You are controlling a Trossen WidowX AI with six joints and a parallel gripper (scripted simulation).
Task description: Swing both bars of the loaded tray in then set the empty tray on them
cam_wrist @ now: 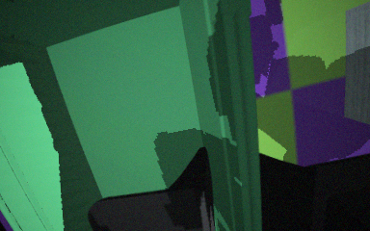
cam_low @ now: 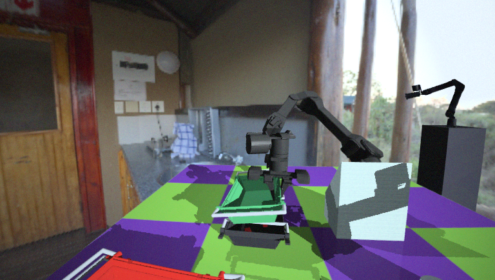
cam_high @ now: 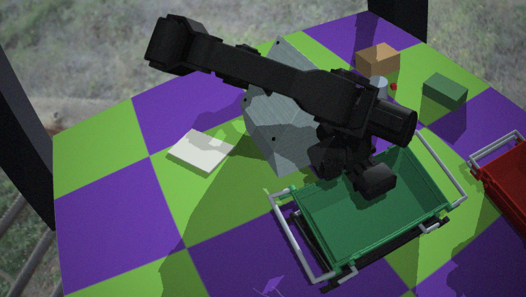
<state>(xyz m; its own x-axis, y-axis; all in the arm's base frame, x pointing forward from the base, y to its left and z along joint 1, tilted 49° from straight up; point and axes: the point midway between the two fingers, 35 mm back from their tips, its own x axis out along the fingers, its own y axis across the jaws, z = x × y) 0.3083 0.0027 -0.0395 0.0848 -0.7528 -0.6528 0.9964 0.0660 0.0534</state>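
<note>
The green tray lies 7 cm ahead of my gripper tip and 3 cm above it. Round my gripper tip: dark green block: 20 cm behind, 44 cm to the left, 7 cm below; white sheet: 35 cm behind, 23 cm to the right, 9 cm below; grey cylinder: 29 cm behind, 25 cm to the left, 6 cm below.
</note>
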